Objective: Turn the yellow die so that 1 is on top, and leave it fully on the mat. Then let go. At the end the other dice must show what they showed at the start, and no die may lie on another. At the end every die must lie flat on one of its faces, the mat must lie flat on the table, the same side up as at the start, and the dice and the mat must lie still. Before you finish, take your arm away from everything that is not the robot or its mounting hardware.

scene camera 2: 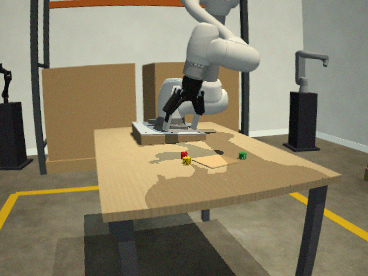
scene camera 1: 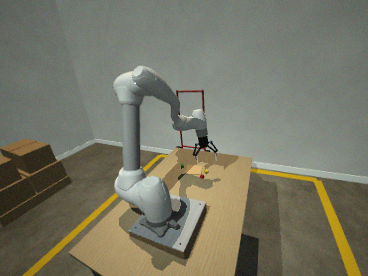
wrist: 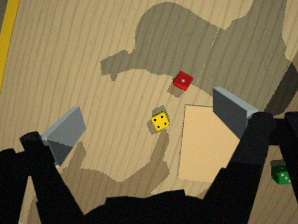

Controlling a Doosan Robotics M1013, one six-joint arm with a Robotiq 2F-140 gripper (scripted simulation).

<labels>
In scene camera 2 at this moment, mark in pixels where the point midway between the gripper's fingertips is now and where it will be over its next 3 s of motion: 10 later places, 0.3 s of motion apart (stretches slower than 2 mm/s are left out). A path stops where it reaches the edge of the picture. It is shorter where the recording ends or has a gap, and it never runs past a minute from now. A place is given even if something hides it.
The gripper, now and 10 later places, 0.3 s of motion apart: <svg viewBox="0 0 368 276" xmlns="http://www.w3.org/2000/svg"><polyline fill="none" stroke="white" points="179,129 182,127 184,124 184,128 185,140 185,147 185,147 184,145 183,144 183,143 188,143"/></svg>
</labels>
